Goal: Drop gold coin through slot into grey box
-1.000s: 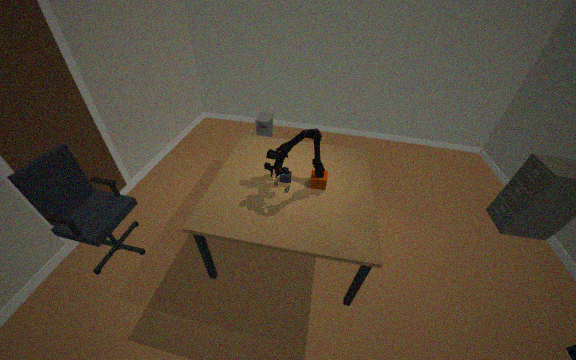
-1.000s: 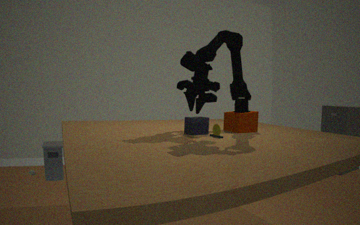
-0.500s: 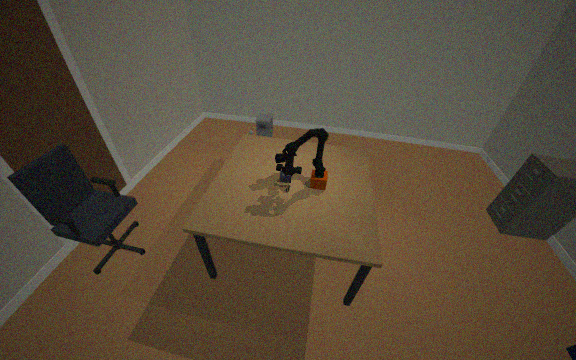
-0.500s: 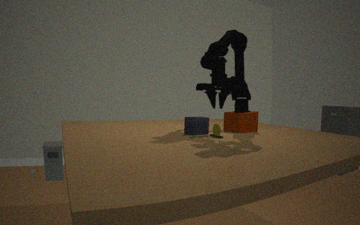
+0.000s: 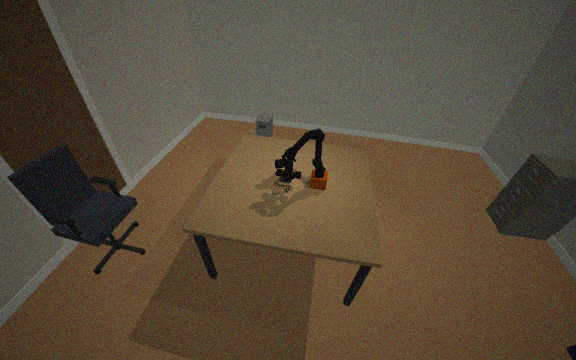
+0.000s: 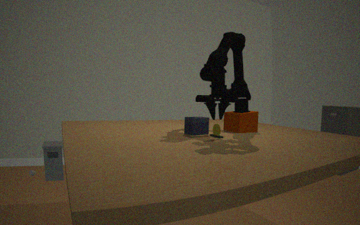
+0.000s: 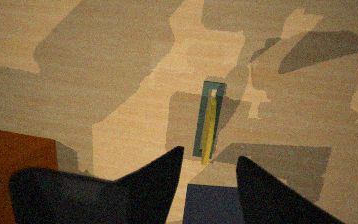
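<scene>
My gripper tip is now 50 mm above the gold coin.
</scene>
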